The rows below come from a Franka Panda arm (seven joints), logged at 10 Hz.
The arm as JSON. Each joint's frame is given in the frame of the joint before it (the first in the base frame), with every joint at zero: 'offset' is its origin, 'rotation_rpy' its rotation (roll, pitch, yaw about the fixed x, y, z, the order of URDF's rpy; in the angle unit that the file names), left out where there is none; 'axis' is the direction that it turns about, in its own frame. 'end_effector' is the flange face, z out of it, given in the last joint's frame.
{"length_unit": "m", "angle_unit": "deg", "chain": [
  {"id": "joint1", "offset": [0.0, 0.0, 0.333], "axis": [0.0, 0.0, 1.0]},
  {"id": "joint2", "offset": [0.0, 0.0, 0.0], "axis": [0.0, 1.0, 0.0]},
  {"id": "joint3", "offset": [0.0, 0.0, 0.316], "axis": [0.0, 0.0, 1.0]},
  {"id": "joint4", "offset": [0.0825, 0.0, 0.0], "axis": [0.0, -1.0, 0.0]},
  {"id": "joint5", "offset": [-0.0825, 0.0, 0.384], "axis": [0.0, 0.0, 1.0]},
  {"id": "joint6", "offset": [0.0, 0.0, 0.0], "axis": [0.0, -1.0, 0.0]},
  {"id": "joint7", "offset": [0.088, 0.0, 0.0], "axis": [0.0, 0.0, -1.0]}
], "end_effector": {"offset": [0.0, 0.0, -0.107], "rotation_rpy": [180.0, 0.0, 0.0]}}
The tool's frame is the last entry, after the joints.
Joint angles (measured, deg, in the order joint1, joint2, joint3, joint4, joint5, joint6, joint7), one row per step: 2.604, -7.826, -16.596, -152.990, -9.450, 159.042, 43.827; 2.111, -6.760, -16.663, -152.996, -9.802, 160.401, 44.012; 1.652, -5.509, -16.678, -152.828, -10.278, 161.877, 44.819; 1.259, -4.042, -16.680, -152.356, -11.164, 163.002, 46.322; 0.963, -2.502, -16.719, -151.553, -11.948, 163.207, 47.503; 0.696, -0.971, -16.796, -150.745, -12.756, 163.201, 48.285; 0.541, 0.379, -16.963, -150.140, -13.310, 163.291, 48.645; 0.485, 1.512, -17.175, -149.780, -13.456, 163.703, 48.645; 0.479, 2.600, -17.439, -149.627, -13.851, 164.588, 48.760; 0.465, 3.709, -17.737, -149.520, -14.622, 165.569, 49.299; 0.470, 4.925, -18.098, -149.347, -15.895, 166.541, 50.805; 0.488, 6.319, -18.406, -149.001, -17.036, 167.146, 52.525; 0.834, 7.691, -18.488, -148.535, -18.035, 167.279, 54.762; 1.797, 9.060, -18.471, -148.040, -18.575, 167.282, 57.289
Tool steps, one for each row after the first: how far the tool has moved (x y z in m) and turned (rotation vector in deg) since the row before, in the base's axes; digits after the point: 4 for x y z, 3 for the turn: 0.0004, -0.0040, -0.0053, -0.331, -0.255, -0.369; 0.0015, -0.0035, -0.0053, -0.309, -0.394, -0.766; 0.0028, -0.0031, -0.0056, -0.382, -0.147, -1.024; 0.0034, -0.0033, -0.0059, -0.384, 0.533, -0.801; 0.0030, -0.0034, -0.0064, -0.466, 0.774, -0.413; 0.0019, -0.0031, -0.0062, -0.382, 0.711, -0.182; 0.0011, -0.0026, -0.0056, -0.218, 0.401, -0.090; 0.0004, -0.0019, -0.0057, -0.292, 0.108, 0.076; 0.0001, -0.0017, -0.0061, -0.365, 0.076, -0.022; 0.0002, -0.0016, -0.0066, -0.400, 0.061, -0.538; 0.0004, -0.0016, -0.0076, -0.319, 0.376, -0.826; 0.0016, 0.0022, -0.0077, -0.171, 0.589, -0.961; 0.0029, 0.0072, -0.0078, 0.029, 0.553, -0.961
